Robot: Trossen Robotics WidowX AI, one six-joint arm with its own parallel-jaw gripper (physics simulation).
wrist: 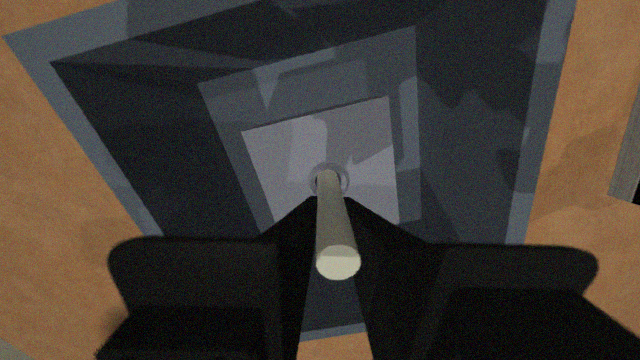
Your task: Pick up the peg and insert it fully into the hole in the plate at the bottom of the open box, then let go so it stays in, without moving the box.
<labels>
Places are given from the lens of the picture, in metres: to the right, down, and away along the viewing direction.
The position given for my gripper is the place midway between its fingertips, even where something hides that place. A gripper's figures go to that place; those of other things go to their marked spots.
my gripper [329, 204]: 0.01, 0.01, 0.11
blue-grey box [157, 102]: -0.09, -0.04, 0.11
pale peg [337, 257]: 0.01, 0.02, 0.06
light grey plate [354, 139]: 0.02, -0.03, 0.12
The marked spots on the blue-grey box and the pale peg are 0.13 m apart.
</labels>
